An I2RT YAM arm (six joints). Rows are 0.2 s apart.
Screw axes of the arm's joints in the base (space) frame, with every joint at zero. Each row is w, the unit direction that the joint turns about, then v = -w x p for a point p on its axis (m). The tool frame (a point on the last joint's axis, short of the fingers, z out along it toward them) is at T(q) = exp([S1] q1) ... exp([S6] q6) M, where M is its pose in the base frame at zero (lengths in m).
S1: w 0 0 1 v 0.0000 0.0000 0.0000
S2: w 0 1 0 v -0.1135 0.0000 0.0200
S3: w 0 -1 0 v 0.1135 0.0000 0.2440
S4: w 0 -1 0 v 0.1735 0.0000 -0.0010
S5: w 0 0 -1 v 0.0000 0.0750 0.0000
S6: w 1 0 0 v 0.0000 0.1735 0.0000
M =
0 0 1 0.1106
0 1 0 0.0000
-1 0 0 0.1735
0 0 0 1
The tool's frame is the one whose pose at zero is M.
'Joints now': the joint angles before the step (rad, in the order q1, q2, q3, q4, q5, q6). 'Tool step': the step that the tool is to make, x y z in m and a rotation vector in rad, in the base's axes. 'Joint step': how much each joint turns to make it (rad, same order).
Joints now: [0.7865, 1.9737, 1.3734, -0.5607, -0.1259, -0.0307]
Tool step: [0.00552, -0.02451, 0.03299, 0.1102, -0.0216, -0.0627]
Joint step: [-0.0596, -0.1144, -0.0398, 0.0217, -0.0571, 0.0321]
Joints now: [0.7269, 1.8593, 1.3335, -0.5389, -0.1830, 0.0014]
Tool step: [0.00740, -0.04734, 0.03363, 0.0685, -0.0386, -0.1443]
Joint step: [-0.1111, -0.1441, -0.0589, -0.0040, -0.0080, 0.0446]
